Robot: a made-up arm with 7 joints. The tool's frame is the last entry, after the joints.
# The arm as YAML. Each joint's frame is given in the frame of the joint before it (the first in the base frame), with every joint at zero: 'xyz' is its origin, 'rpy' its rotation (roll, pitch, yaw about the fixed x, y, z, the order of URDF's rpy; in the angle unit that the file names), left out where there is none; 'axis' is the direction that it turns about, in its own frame. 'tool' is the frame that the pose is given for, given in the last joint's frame.
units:
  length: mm
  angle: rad
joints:
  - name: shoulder
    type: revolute
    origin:
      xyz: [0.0, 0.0, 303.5]
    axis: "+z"
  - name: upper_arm
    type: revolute
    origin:
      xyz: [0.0, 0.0, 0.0]
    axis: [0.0, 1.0, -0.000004]
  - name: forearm
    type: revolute
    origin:
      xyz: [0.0, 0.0, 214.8]
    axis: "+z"
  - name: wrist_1
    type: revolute
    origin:
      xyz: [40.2, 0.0, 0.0]
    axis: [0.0, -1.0, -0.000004]
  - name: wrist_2
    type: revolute
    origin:
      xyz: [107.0, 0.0, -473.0]
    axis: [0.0, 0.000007, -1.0]
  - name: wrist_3
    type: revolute
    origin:
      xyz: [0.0, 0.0, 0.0]
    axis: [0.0, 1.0, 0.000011]
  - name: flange
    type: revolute
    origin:
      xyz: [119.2, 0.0, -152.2]
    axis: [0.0, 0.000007, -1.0]
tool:
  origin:
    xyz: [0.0, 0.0, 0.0]
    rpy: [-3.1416, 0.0, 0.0]
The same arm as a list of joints. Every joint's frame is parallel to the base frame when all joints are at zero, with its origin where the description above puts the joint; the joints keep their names.
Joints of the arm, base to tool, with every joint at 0 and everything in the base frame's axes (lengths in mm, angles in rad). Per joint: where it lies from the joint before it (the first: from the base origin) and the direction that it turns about. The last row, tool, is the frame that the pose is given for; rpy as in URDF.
shoulder: axis +z offset 0 0 303.5
upper_arm: axis +y offset 0 0 0
forearm: axis +z offset 0 0 214.8
wrist_1: axis -y offset 40.2 0 0
wrist_2: axis -z offset 107 0 -473
wrist_3: axis +y offset 0 0 0
flange: axis -z offset 119.2 0 -152.2
tool: offset 0 0 0 rpy 3.1416 0 0

